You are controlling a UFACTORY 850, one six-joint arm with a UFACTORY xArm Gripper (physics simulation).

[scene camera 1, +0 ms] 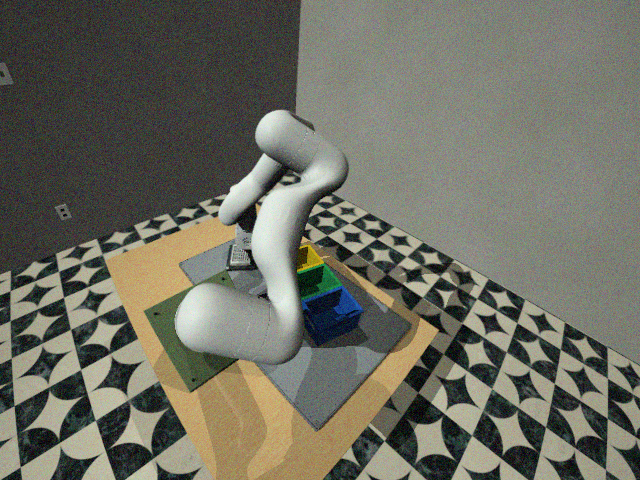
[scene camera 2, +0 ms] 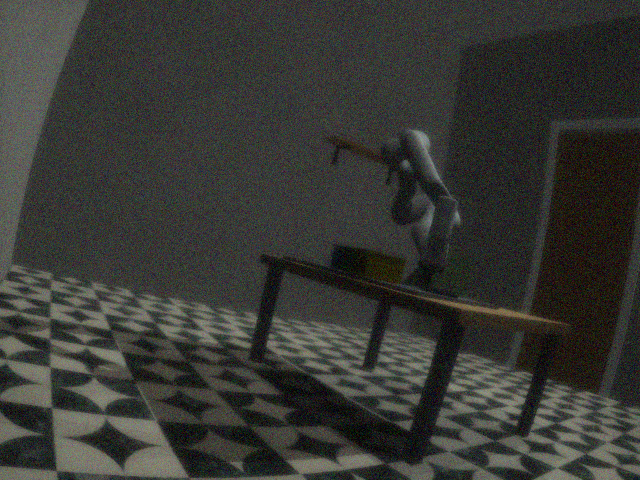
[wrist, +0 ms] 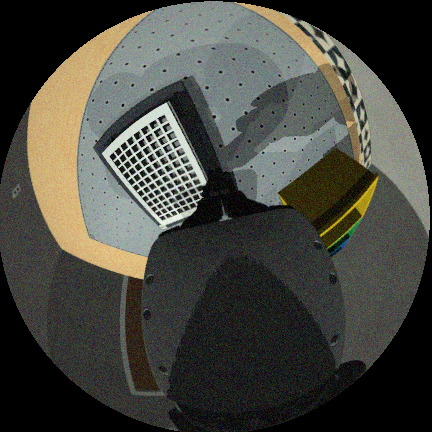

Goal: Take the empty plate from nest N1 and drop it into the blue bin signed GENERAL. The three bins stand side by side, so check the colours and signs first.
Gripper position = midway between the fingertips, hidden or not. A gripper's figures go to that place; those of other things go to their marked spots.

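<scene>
White gridded plate (wrist: 154, 157), 14 cm from the lens. My gripper (wrist: 216, 182), 14 cm from the lens.
</scene>
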